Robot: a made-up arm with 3 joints. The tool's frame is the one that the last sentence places.
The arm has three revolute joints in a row. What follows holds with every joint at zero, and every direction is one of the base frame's.
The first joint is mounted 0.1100 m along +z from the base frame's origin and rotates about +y.
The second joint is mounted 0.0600 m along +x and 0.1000 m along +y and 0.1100 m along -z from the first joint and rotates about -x.
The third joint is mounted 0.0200 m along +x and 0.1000 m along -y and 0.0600 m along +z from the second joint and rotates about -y.
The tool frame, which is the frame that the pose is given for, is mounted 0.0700 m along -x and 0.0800 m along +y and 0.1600 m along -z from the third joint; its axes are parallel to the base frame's.
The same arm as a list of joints. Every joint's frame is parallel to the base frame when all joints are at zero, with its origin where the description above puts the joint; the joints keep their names.
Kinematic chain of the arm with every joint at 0, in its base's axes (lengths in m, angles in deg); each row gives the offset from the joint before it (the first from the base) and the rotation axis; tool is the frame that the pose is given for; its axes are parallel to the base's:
joint 1: xyz 0 0 0.11 axis +y
joint 2: xyz 0.06 0.1 -0.11 axis -x
joint 3: xyz 0.02 -0.1 0.06 axis -y
tool: xyz -0.07 0.08 -0.16

